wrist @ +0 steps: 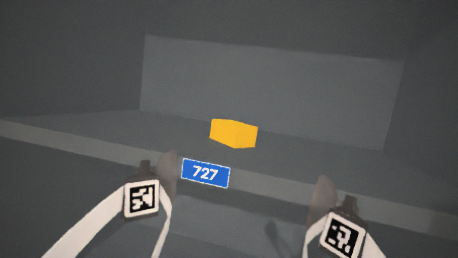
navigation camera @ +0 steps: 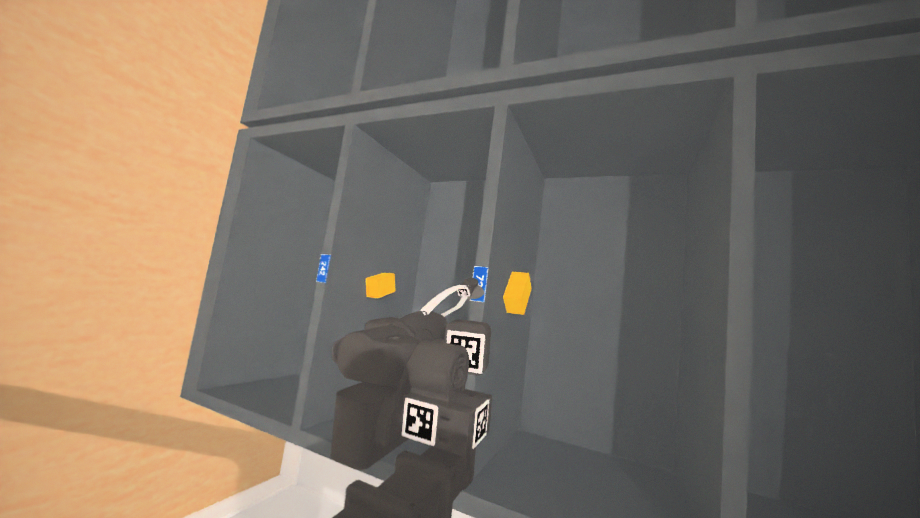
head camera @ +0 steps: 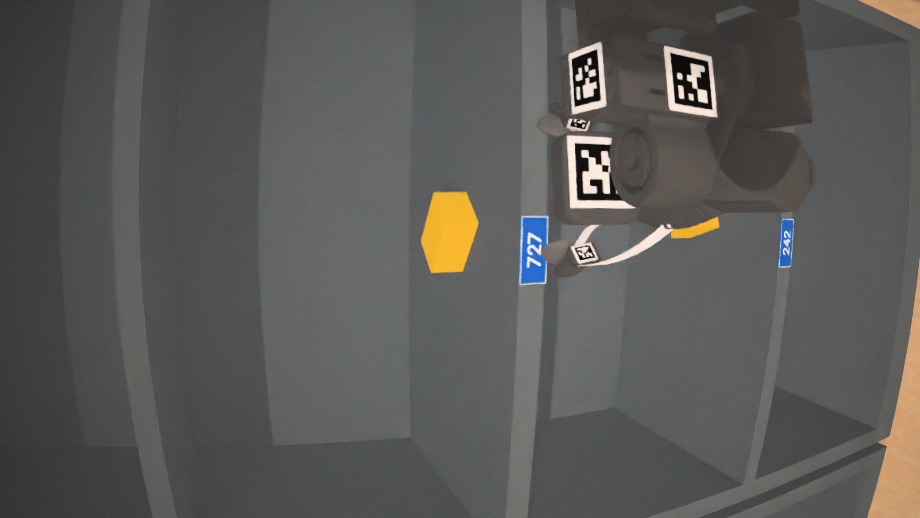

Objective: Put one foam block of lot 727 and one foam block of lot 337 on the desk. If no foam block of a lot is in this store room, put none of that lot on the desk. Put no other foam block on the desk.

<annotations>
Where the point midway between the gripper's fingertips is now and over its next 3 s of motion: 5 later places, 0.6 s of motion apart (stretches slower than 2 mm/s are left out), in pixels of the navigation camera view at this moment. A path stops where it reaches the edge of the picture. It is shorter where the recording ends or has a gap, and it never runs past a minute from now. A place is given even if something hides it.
My gripper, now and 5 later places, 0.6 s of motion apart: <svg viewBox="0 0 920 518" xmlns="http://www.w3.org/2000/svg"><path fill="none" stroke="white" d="M473 323L477 322L490 319L499 317L501 316L502 303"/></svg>
</annotations>
